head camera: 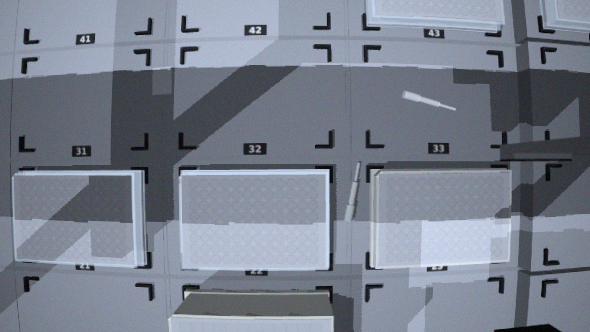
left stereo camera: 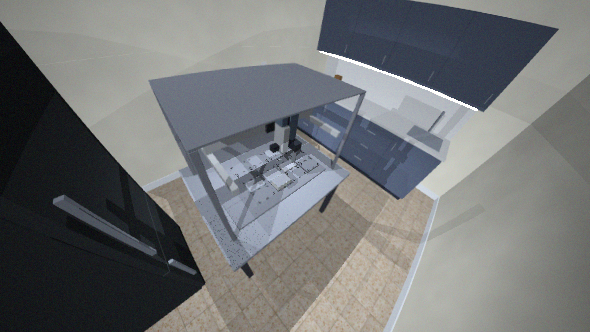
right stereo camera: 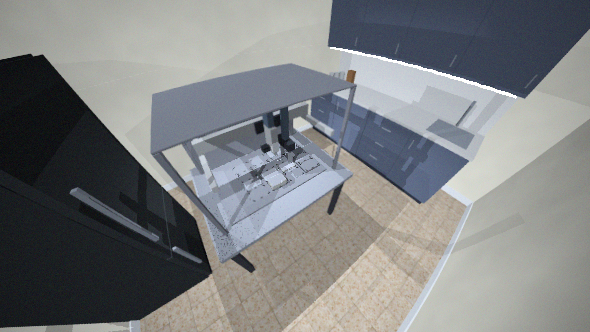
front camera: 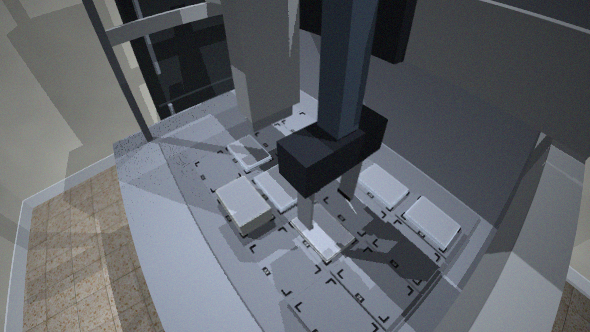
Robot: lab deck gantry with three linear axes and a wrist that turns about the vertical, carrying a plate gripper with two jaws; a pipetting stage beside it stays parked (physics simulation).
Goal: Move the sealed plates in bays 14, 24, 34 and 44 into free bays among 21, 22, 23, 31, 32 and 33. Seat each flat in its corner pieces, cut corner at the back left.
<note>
The pictures show: the gripper, a tall pale block and a bay 31.
The gripper also shows in the head camera view.
</note>
